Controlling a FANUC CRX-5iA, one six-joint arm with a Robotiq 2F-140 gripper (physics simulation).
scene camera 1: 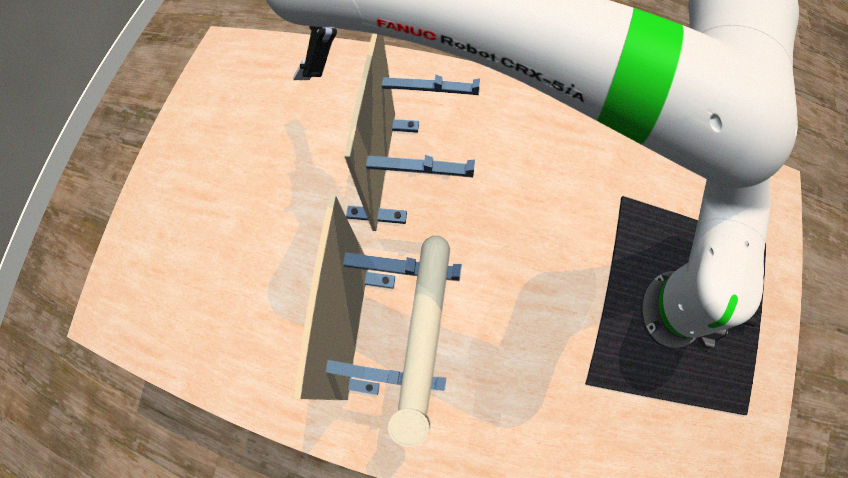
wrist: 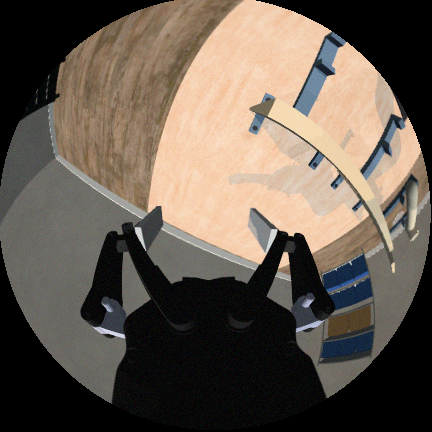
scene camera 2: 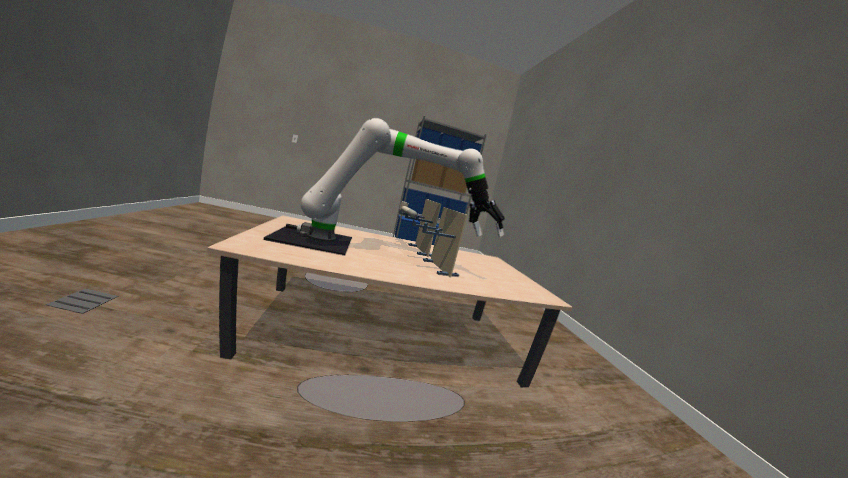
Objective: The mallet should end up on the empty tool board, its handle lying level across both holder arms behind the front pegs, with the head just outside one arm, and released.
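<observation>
The cream mallet (scene camera 1: 424,332) (scene camera 2: 408,210) (wrist: 412,200) lies across both holder arms of one tool board (scene camera 1: 332,308), between the rear and front pegs. Its round-faced head is just outside the lower arm in scene camera 1. The empty tool board (scene camera 1: 372,130) (scene camera 2: 453,237) (wrist: 330,145) stands upright beside it. Its upper arm (scene camera 1: 409,84) and lower arm (scene camera 1: 403,163) carry nothing. My gripper (scene camera 1: 305,74) (scene camera 2: 489,230) (wrist: 205,216) is open and empty, in the air on the empty board's back side, away from its arms. The robot's arm partly hides it in scene camera 1.
The robot's base stands on a black mat (scene camera 1: 611,356) (scene camera 2: 279,238) on the wooden table (scene camera 1: 178,237) (scene camera 2: 504,285). The robot's forearm (scene camera 1: 534,53) (scene camera 2: 430,149) reaches above the empty board's side. Blue feet extend below the boards. A shelf unit (scene camera 2: 423,119) stands by the wall.
</observation>
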